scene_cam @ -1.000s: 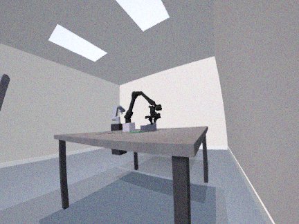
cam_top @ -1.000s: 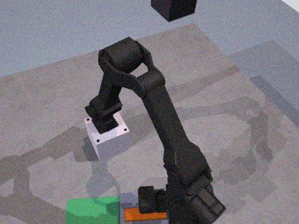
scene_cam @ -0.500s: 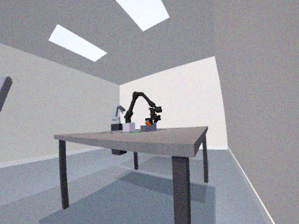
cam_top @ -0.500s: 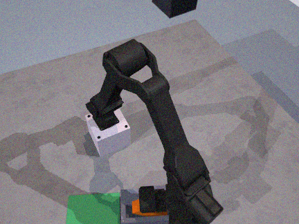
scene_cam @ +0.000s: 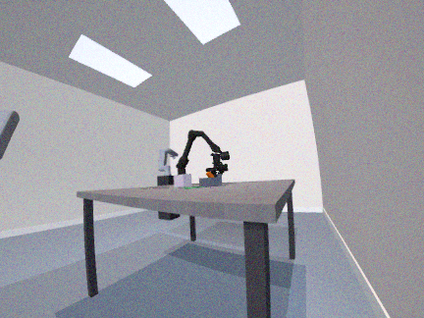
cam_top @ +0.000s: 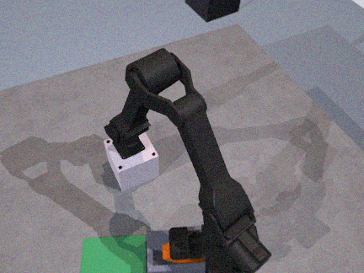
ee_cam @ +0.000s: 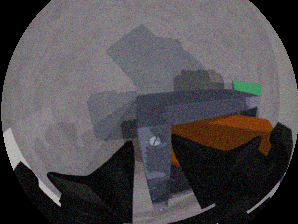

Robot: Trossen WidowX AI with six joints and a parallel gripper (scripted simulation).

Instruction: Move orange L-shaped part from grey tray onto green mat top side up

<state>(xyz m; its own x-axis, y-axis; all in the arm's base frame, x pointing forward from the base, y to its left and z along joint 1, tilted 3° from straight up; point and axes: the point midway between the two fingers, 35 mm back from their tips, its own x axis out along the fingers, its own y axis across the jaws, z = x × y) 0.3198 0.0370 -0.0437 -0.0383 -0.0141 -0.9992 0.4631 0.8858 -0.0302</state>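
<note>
My gripper tip is 3 cm past the orange L-shaped part, 4 cm to the left of it and 1 cm below it. Round my gripper tip: green mat (11 cm behind, 19 cm to the right, 5 cm below).
</note>
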